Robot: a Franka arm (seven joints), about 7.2 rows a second.
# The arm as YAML. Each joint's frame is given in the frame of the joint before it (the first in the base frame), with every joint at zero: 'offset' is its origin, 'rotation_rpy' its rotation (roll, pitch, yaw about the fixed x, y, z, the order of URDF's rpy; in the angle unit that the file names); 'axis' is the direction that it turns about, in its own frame. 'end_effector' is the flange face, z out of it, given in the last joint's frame.
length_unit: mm
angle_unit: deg
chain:
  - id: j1
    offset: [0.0, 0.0, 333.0]
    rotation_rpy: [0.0, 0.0, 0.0]
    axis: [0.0, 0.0, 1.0]
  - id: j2
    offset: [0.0, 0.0, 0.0]
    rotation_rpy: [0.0, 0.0, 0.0]
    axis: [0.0, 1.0, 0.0]
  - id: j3
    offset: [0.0, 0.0, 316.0]
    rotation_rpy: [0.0, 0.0, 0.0]
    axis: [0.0, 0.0, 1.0]
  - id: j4
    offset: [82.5, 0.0, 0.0]
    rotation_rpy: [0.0, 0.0, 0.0]
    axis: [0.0, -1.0, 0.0]
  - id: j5
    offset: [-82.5, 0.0, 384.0]
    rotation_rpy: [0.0, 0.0, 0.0]
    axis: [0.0, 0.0, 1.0]
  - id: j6
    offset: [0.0, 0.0, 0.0]
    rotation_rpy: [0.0, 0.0, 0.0]
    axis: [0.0, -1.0, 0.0]
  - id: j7
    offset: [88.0, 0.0, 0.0]
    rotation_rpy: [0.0, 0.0, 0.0]
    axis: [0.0, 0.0, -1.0]
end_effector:
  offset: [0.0, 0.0, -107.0]
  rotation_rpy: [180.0, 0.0, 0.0]
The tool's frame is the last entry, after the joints.
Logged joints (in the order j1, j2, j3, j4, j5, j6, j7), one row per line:
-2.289, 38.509, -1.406, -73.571, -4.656, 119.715, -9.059
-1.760, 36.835, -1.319, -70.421, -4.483, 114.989, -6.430
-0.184, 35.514, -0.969, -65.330, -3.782, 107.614, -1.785
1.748, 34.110, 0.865, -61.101, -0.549, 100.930, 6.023
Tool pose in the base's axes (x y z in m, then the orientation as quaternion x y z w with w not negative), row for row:
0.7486, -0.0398, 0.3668, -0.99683, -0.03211, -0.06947, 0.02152
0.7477, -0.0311, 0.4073, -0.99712, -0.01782, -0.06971, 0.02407
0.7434, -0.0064, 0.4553, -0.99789, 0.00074, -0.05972, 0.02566
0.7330, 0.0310, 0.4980, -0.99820, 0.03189, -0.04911, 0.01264
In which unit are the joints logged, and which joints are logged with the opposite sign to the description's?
The joints are logged in degrees. Opposite sign: j5.
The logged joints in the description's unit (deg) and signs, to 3 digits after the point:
-2.289, 38.509, -1.406, -73.571, 4.656, 119.715, -9.059
-1.760, 36.835, -1.319, -70.421, 4.483, 114.989, -6.430
-0.184, 35.514, -0.969, -65.330, 3.782, 107.614, -1.785
1.748, 34.110, 0.865, -61.101, 0.549, 100.930, 6.023

